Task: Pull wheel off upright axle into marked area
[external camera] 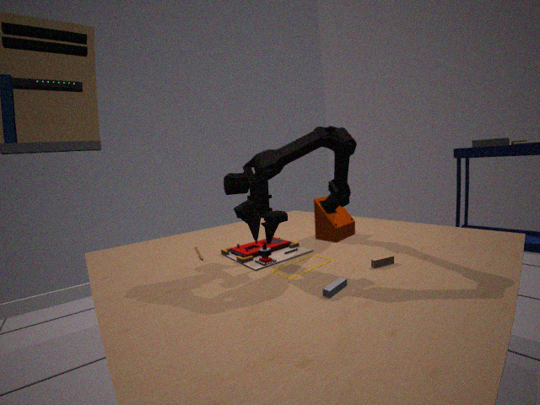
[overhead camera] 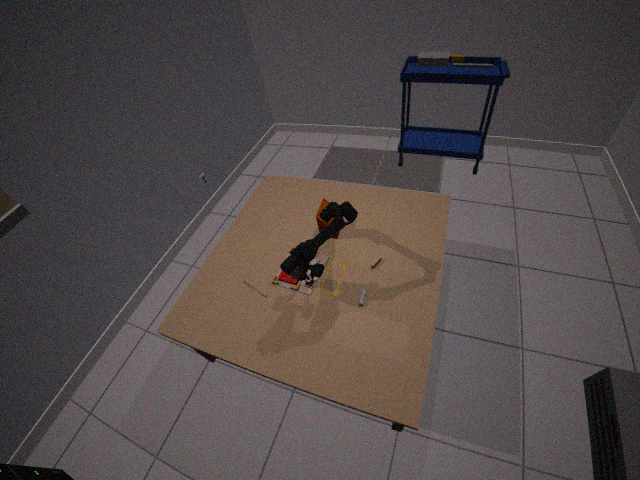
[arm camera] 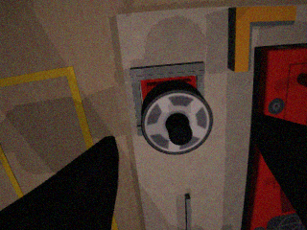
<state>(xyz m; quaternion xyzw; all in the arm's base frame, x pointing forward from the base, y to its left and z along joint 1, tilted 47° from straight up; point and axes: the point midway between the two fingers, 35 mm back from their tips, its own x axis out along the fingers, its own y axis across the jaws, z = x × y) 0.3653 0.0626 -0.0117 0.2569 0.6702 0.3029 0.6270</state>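
The wheel lies 10 mm behind my gripper tip and 40 mm below it. Round my gripper tip: grey block (280 mm to the left, 60 mm below); then brown block (220 mm behind, 290 mm to the left, 60 mm below); then thin stick (110 mm ahead, 270 mm to the right, 70 mm below).
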